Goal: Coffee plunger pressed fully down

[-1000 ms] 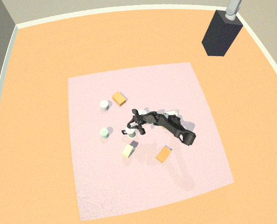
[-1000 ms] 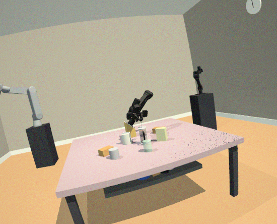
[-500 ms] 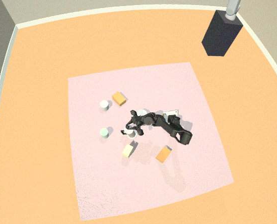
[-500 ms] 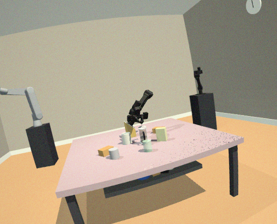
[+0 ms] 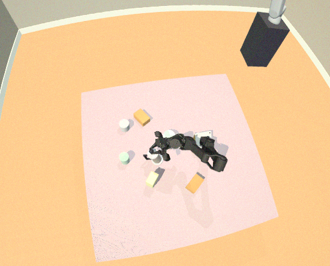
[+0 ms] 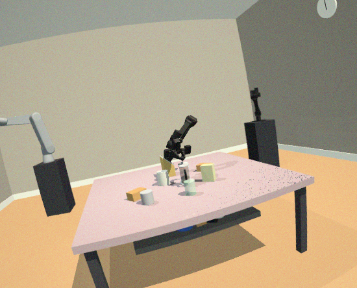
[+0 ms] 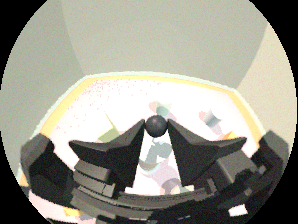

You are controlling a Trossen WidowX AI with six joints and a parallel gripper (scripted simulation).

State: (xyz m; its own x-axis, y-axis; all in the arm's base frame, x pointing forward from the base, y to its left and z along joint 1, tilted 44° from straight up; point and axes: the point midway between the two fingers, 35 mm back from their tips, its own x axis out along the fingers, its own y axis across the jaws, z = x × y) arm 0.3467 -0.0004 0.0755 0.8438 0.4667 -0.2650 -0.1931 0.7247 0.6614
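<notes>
Right now my gripper tip is 9 cm above the coffee press and 1 cm past it. The rest, counted from my gripper tip: green cylinder: 17 cm ahead, 14 cm below, 2 cm to the right; then pale yellow block: 15 cm to the left, 13 cm below.
</notes>
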